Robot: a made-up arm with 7 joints. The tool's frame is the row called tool. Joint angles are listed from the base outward. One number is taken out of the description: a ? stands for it. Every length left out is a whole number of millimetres.
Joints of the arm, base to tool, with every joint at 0 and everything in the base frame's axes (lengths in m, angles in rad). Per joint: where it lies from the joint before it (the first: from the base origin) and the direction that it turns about. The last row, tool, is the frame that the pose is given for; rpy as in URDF.
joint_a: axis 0 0 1 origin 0.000 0.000 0.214
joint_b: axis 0 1 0 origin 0.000 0.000 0.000
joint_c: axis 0 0 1 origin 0.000 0.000 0.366
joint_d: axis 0 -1 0 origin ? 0.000 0.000
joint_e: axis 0 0 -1 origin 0.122 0.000 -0.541
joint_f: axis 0 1 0 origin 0.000 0.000 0.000
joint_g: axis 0 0 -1 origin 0.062 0.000 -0.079
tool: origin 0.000 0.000 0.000 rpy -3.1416 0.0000 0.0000
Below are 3 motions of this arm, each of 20 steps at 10 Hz.
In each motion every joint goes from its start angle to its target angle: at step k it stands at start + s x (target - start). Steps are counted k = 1, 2, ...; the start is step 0. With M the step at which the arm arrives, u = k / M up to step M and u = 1 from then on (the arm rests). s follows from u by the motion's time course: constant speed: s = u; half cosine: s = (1 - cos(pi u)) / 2; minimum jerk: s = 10 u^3 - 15 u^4 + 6 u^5.
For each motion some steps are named. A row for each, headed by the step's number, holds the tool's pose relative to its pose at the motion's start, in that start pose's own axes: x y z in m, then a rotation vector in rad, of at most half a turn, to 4 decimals.
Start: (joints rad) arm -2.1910 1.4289 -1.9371 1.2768 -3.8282 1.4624 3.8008
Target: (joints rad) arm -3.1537 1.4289 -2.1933 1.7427 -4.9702 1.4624 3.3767
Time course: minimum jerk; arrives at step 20
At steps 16, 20:
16: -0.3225 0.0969 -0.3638 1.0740 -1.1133 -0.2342
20: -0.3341 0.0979 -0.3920 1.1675 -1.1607 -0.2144

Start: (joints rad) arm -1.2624 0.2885 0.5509 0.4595 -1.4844 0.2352 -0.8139
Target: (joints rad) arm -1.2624 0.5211 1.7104 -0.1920 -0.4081 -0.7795 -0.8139
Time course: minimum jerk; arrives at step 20
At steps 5, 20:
5: 0.0795 0.0029 -0.0099 -0.0469 0.1748 -0.0097
20: 0.3878 -0.2568 -0.1857 -0.1219 1.1609 0.0898

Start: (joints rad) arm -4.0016 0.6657 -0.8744 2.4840 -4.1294 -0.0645 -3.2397
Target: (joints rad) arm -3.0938 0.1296 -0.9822 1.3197 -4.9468 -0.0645 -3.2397
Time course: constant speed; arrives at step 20
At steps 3, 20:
3: 0.0223 -0.0105 -0.0154 0.0762 0.0249 -0.0507
20: 0.2083 -0.2106 -0.2334 0.5509 0.5945 -0.3955

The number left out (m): 0.071
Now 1 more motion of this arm.
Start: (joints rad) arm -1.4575 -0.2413 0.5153 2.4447 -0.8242 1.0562 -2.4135
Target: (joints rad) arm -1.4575 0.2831 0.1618 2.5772 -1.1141 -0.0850 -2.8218
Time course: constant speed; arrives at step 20
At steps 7, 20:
7: 0.0360 -0.0203 0.1409 -0.0440 -0.2382 -0.2400
20: 0.1974 -0.0570 0.3489 -0.2151 -0.6153 -0.8531

